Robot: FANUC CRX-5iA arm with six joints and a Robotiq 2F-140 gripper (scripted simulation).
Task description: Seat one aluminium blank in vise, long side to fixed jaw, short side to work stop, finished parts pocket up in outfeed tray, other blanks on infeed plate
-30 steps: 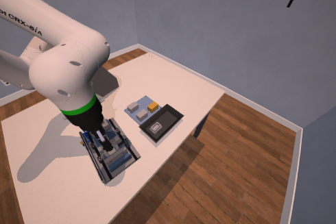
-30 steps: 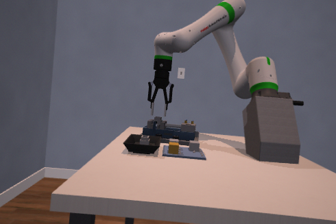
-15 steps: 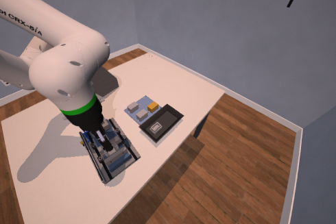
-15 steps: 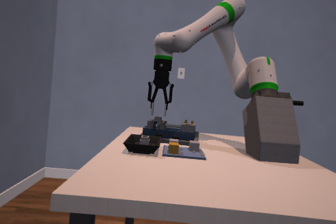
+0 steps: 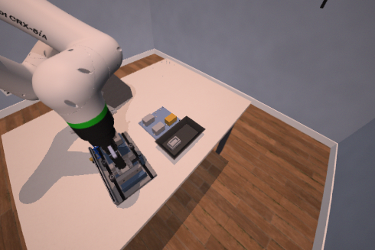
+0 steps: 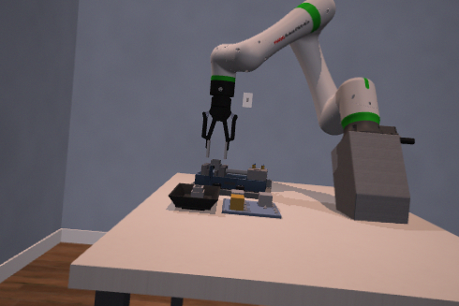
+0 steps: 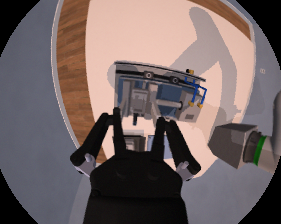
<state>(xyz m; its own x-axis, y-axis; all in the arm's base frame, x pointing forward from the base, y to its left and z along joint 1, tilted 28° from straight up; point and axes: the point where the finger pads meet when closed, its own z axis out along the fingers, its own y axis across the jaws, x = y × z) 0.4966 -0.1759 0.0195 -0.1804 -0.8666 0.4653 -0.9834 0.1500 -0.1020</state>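
My gripper is now 6 cm past the vise, 2 cm to the right of it and 11 cm above it. Round my hand: brass blank (6 cm behind, 34 cm to the left, 13 cm below).
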